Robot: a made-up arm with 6 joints.
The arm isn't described. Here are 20 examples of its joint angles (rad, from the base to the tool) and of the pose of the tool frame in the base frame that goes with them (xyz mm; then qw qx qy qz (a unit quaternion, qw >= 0)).
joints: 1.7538 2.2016 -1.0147 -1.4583 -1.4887 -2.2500
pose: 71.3 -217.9 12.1 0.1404 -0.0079 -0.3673 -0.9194
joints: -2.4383 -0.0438 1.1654 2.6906 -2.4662 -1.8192
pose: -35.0 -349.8 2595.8 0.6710 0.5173 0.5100 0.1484
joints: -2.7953 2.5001 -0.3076 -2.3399 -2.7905 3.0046
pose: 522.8 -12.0 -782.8 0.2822 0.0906 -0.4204 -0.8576
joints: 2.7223 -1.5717 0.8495 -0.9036 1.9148 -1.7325
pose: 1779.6 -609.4 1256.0 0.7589 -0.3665 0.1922 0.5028
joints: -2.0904 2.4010 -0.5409 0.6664 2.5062 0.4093
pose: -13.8 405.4 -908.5 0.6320 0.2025 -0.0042 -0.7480
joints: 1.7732 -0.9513 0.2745 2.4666 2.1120 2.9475
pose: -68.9 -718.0 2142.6 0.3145 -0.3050 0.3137 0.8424
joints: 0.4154 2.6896 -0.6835 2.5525 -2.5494 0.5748
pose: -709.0 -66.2 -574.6 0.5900 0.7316 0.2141 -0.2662
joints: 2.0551 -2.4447 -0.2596 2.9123 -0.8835 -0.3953
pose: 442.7 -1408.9 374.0 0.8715 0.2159 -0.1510 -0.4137
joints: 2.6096 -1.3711 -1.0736 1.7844 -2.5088 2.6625
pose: 35.0 -87.3 1147.5 0.3657 0.9278 0.0626 -0.0381
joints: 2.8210 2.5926 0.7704 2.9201 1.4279 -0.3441
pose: -425.1 -137.7 -1789.3 0.9460 0.1773 -0.1013 -0.2518
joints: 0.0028 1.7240 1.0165 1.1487 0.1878 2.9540
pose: 2171.9 -105.1 -418.4 0.4119 0.8534 0.2151 -0.2362
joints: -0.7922 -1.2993 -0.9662 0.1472 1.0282 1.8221
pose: -193.6 -185.9 1050.5 0.2025 -0.7601 -0.1205 -0.6055
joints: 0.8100 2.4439 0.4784 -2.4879 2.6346 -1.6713
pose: -67.4 241.5 -1559.4 0.7730 0.0520 -0.6246 -0.0989
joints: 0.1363 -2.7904 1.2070 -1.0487 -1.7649 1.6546
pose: -1303.6 -315.3 -1468.6 0.0656 0.5635 0.6612 0.4909
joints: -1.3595 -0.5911 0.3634 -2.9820 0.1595 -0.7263
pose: 278.1 -19.4 2198.0 0.0314 0.7483 -0.4792 0.4576
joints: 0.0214 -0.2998 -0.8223 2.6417 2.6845 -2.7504
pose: 736.4 253.9 941.4 0.0128 -0.1106 -0.9088 -0.4022
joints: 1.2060 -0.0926 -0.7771 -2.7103 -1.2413 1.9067
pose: 29.6 768.3 631.0 0.5197 0.4323 0.1553 0.7204
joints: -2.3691 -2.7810 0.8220 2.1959 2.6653 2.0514
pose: 1076.9 827.8 -1454.0 0.5407 -0.3086 -0.1497 -0.7681
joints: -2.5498 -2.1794 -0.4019 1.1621 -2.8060 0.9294
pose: 1114.7 879.2 768.8 0.0607 0.5277 0.1632 -0.8314
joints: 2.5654 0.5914 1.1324 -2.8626 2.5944 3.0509
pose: -1545.2 693.0 1807.0 0.3155 -0.7990 0.2606 0.4406
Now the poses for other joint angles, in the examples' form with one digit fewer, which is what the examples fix.
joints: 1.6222 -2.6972 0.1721 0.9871 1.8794 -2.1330
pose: 235 -1665 -604 0.269 0.164 0.888 -0.336
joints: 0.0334 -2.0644 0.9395 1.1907 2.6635 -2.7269
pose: -2188 -174 -301 0.375 -0.883 -0.159 0.232
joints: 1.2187 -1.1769 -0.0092 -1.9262 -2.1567 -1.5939
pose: -212 -303 1737 0.116 -0.191 0.811 0.541
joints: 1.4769 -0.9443 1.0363 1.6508 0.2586 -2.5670
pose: -175 -1625 1956 0.114 0.586 -0.424 0.682
